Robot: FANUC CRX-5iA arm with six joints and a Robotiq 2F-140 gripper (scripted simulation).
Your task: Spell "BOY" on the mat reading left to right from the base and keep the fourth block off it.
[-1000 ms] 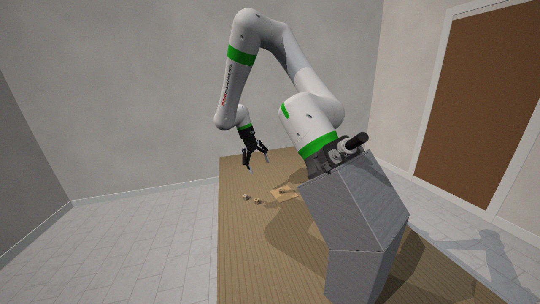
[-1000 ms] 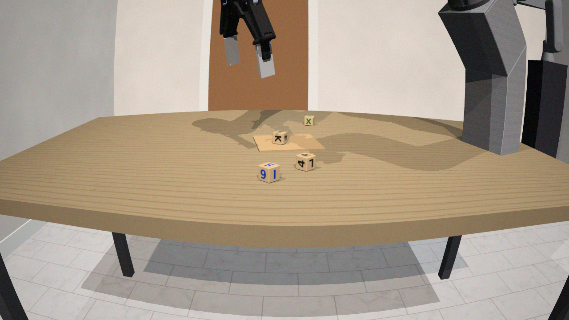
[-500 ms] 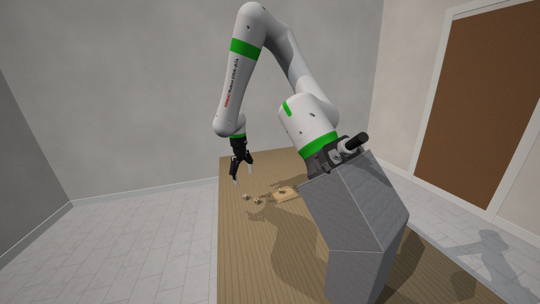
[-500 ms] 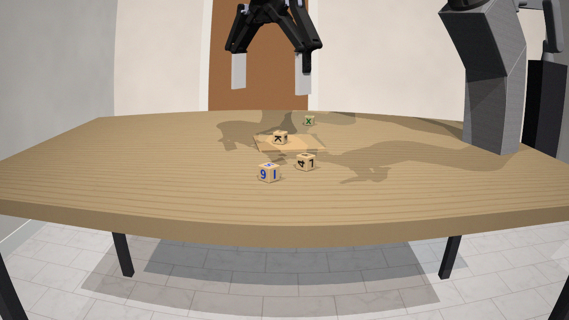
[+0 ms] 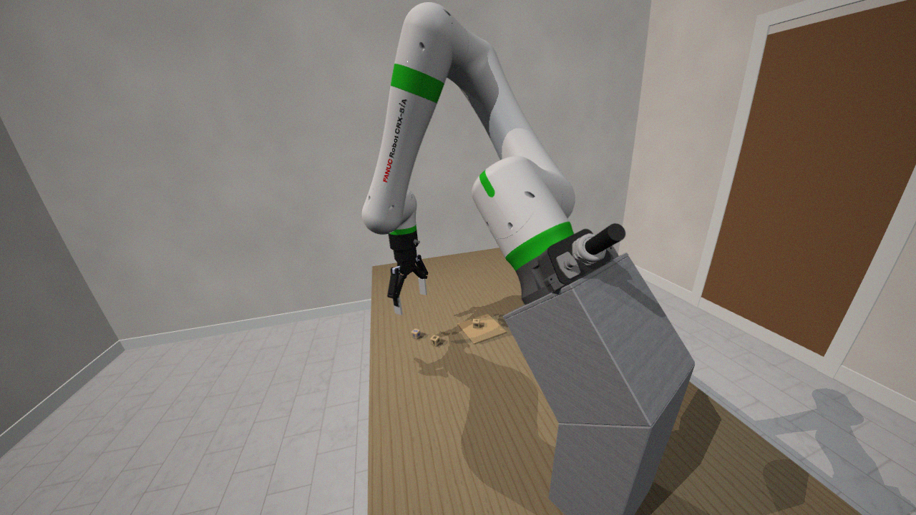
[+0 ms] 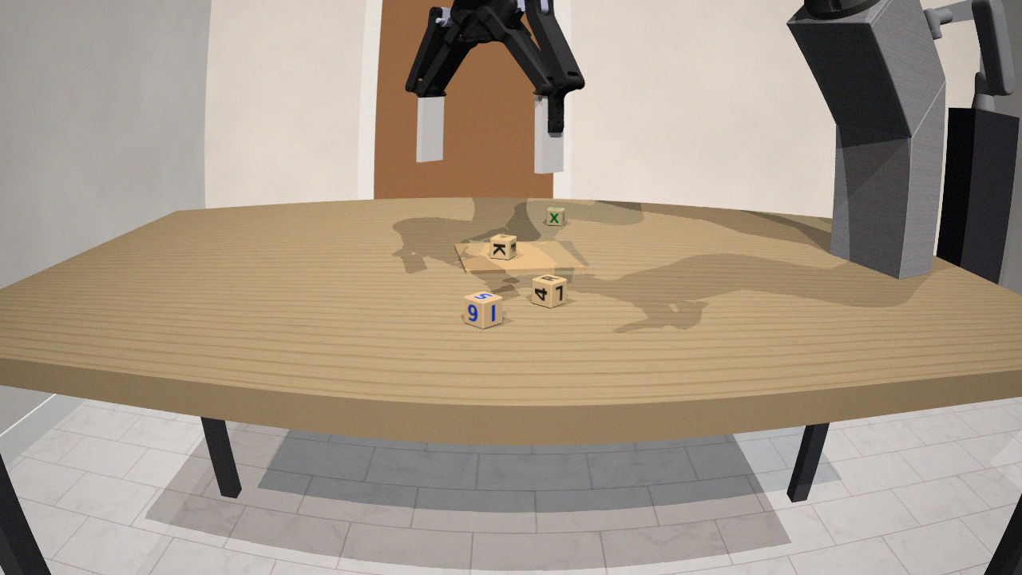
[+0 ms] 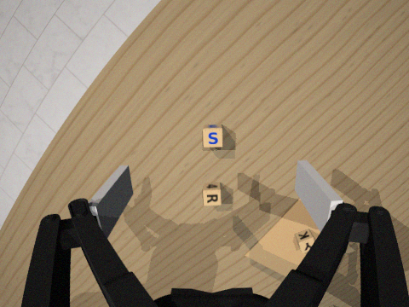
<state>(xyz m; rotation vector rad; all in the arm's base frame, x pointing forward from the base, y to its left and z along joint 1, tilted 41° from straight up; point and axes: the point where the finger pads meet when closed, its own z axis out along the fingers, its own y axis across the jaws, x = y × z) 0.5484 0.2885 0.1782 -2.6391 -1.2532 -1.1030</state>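
The block is 14 cm below my hand. Round my hand: tan mat: 2 cm ahead, 25 cm to the right, 15 cm below.
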